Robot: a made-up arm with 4 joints.
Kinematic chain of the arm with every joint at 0, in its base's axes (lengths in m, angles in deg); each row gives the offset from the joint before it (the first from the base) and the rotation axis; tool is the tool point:
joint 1: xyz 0 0 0.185 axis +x
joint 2: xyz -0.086 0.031 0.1 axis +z
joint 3: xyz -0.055 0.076 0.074 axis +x
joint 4: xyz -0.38 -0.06 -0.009 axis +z
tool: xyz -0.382 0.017 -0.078
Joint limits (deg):
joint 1: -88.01..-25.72
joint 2: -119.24..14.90
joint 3: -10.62..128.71
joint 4: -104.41..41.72
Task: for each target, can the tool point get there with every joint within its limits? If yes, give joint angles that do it. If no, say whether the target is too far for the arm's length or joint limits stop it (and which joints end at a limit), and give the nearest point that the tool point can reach.
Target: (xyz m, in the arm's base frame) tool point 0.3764 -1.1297 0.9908
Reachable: no: too far | nearest point -0.7321 -0.2848 0.4821 | short by 1.484 m
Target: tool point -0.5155 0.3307 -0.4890
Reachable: yes | joints -82.45 -43.84 69.44 -22.58
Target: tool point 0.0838 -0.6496 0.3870
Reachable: no: joint limits stop it (at a limit: joint 1, joint 2, joint 3, joint 4) | nearest point 0.3866 0.0369 0.0490 | short by 0.823 m
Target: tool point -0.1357 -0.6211 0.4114
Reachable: no: joint limits stop it (at a limit: joint 1, joint 2, joint 4) | nearest point -0.7357 -0.3019 0.4148 | short by 0.680 m
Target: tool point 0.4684 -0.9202 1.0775
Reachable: no: too far | nearest point 0.4088 0.2184 0.3510 | short by 1.352 m
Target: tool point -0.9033 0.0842 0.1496
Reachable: yes | joints -55.06 1.25 40.82 7.19
